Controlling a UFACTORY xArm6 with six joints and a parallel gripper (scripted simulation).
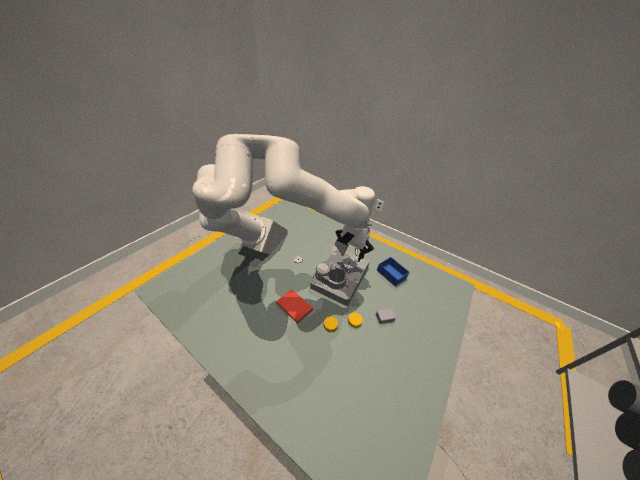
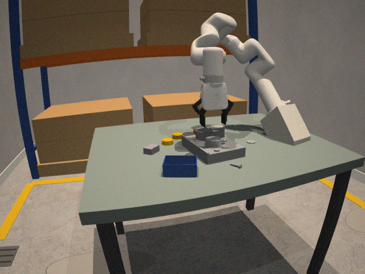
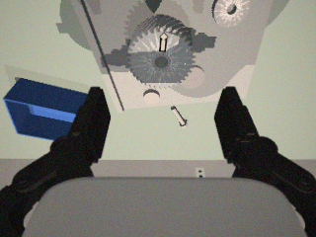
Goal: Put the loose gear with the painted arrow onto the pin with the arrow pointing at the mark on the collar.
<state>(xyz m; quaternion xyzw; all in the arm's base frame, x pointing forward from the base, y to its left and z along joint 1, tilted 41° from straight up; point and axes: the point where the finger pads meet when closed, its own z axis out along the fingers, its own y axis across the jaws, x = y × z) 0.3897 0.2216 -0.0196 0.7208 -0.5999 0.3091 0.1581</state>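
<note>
My hand is 8 cm above the grey gear. Round my hand: blue bin: 15 cm ahead, 13 cm to the left, 12 cm below; then bolt: 5 cm behind, 15 cm to the left, 13 cm below; then small grey block: 24 cm ahead, 8 cm to the right, 12 cm below.
</note>
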